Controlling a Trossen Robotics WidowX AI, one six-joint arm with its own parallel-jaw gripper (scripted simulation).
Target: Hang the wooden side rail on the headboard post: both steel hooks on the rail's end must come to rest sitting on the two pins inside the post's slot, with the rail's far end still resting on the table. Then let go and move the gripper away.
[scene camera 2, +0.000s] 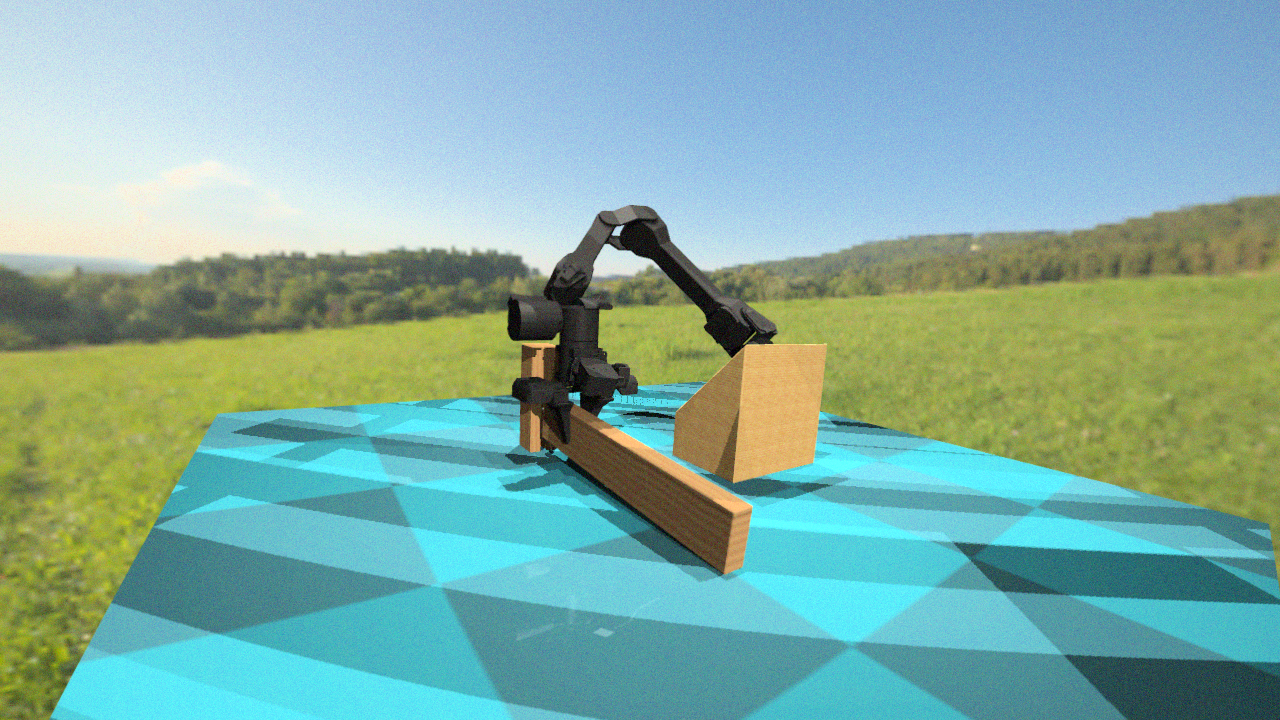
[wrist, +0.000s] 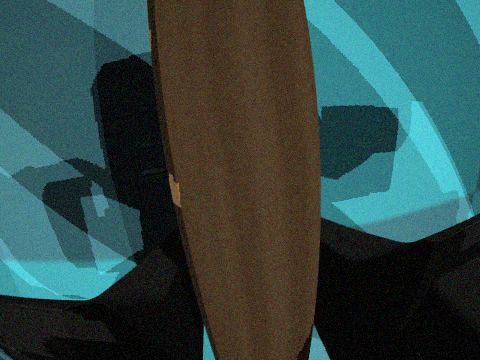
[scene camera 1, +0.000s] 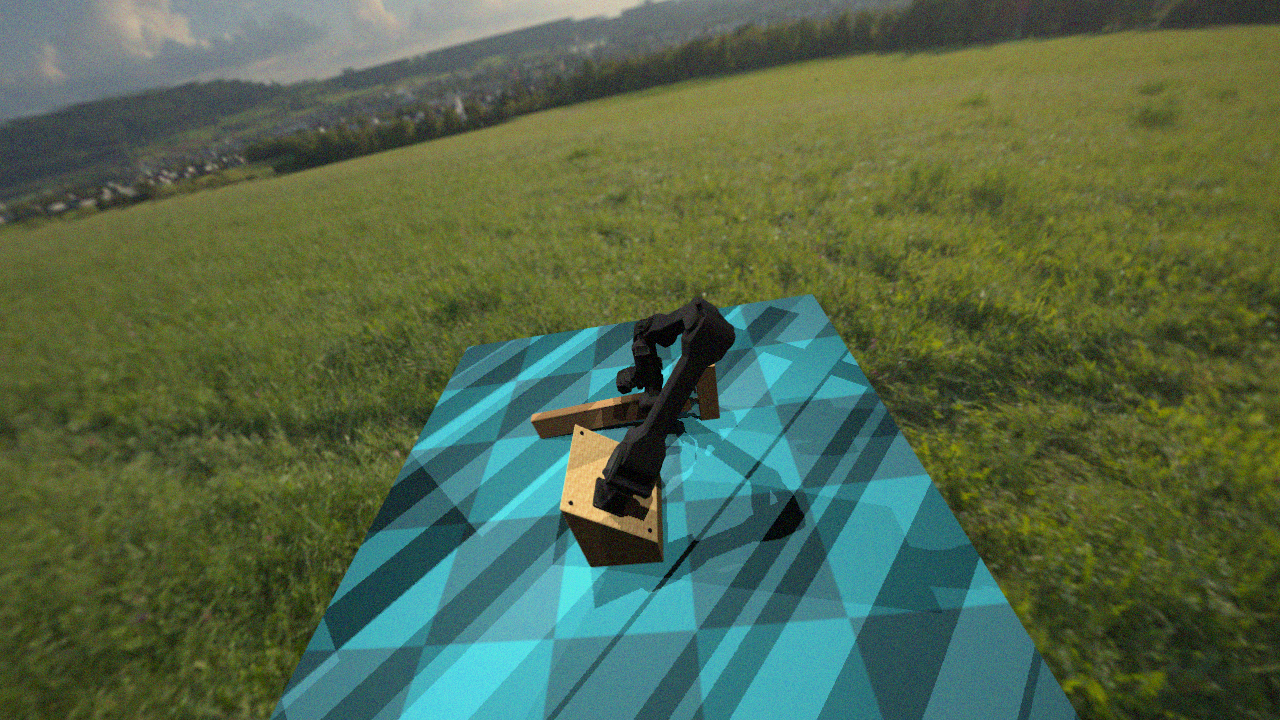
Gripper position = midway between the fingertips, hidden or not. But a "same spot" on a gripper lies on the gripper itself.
my gripper: scene camera 2; wrist; scene camera 1 656, 407
wooden side rail: scene camera 2; wrist; scene camera 1 623, 409
same spot on wooden side rail: [wrist: 236, 95] = [scene camera 2: 594, 420]
same spot on my gripper: [wrist: 370, 290] = [scene camera 2: 569, 410]
